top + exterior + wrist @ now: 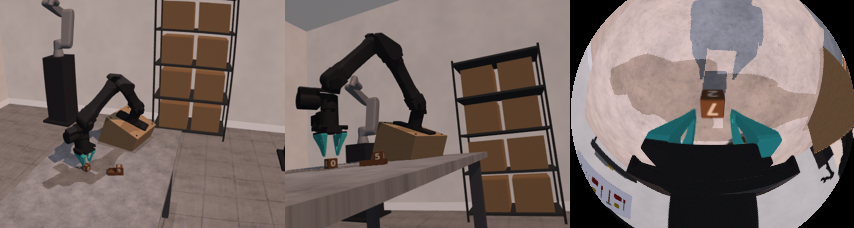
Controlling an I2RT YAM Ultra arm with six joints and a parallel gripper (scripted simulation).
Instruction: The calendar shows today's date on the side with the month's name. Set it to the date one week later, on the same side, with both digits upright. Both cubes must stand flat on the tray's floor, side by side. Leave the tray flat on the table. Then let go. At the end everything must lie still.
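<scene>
The brown cube lies 30 mm below my hand. From my hand the other things lie so: brown calendar tray: 150 mm to the left, 40 mm below, 30 mm behind.
</scene>
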